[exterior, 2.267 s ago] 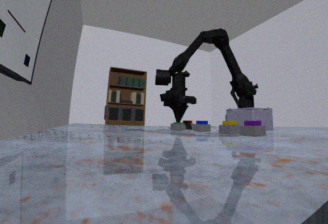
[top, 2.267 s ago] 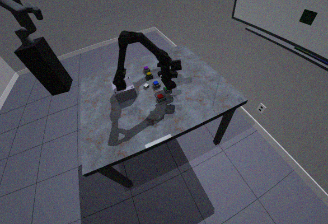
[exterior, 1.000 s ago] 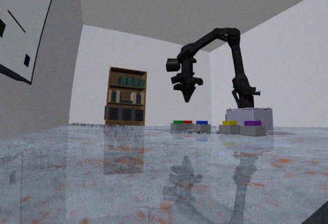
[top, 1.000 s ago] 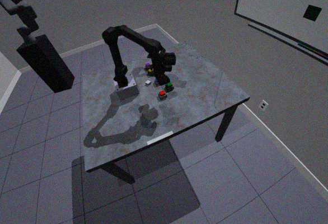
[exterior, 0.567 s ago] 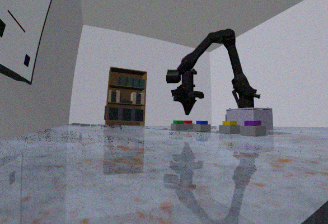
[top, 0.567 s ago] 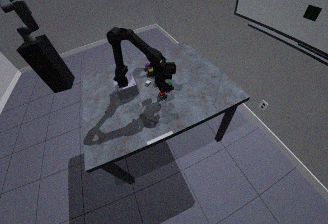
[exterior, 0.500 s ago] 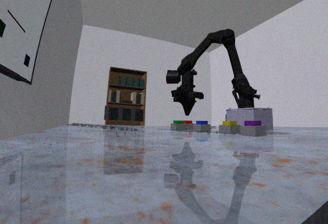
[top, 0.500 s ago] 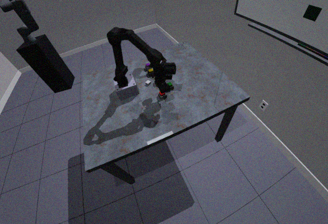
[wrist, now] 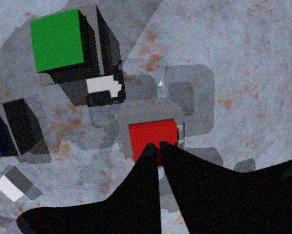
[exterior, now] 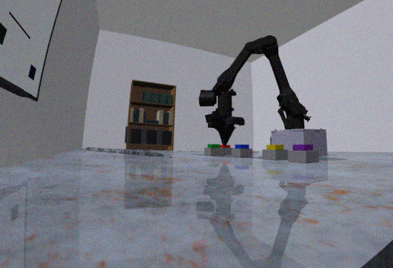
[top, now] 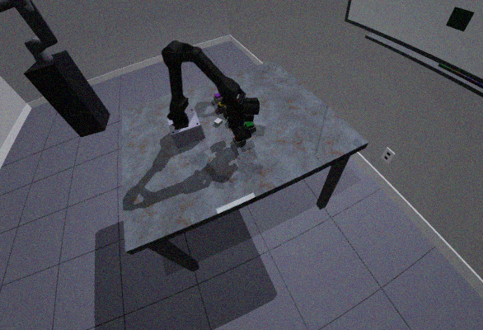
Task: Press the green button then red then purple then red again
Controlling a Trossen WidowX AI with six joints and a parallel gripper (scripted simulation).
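My gripper tip is 1 cm above the red button. Also, from my gripper tip: small white block 16 cm to the left, 8 cm behind, 3 cm below; blue button 14 cm to the left; green button 7 cm ahead, 6 cm to the left.
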